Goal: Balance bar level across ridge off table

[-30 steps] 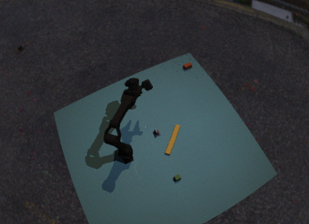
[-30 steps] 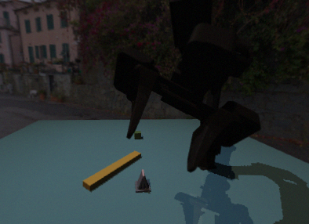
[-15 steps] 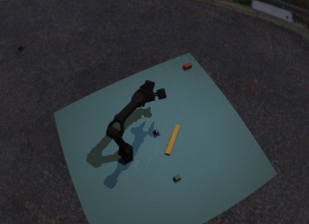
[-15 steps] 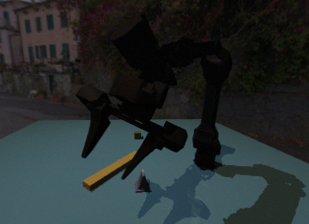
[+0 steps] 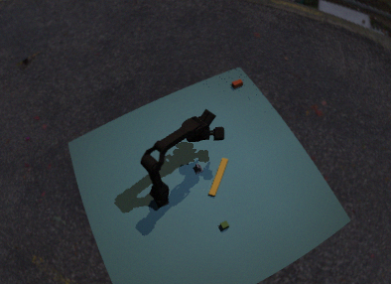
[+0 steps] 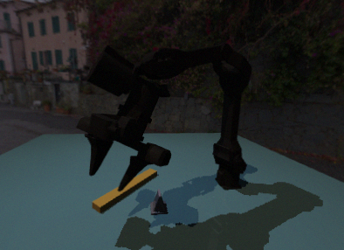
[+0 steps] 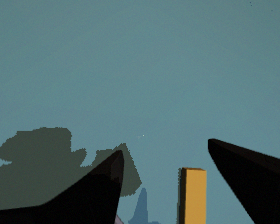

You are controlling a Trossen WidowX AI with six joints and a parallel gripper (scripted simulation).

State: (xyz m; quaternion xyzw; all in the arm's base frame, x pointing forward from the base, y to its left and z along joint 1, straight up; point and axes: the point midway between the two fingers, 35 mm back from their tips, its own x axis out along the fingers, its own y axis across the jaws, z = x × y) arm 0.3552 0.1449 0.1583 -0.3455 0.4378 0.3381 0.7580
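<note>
Right now the yellow bar is 17 cm to the right of my gripper tip, 12 cm below it and 4 cm behind it. From my gripper tip the other things lie so: orange-red block: 37 cm ahead, 35 cm to the left, 11 cm below; small green cube: 43 cm to the right, 14 cm behind, 11 cm below.
</note>
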